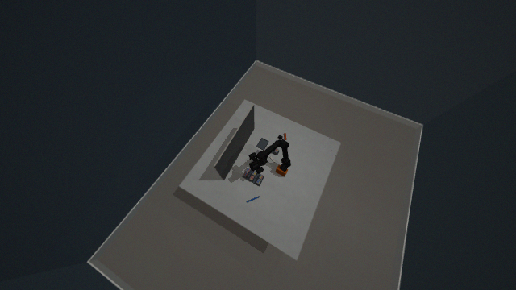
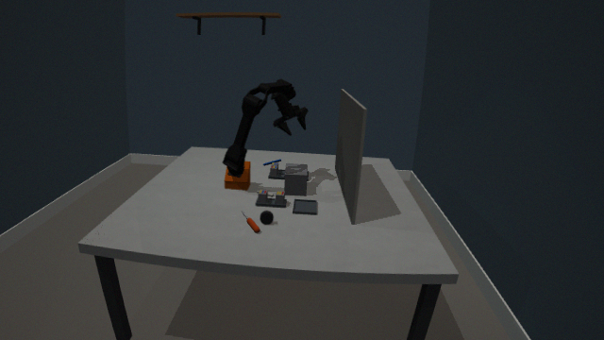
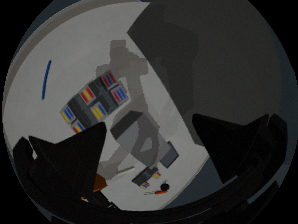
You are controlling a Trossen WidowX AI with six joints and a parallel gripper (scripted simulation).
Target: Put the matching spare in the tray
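My gripper tip is now 200 mm above the spare, 120 mm past it and 60 mm to the right of it. Also, from my gripper tip: blue pen 240 mm below, 230 mm to the left, 180 mm behind; then tall grey panel 250 mm ahead, 80 mm to the right, 20 mm below; then grey mounted unit 190 mm below, 120 mm to the right, 20 mm ahead.
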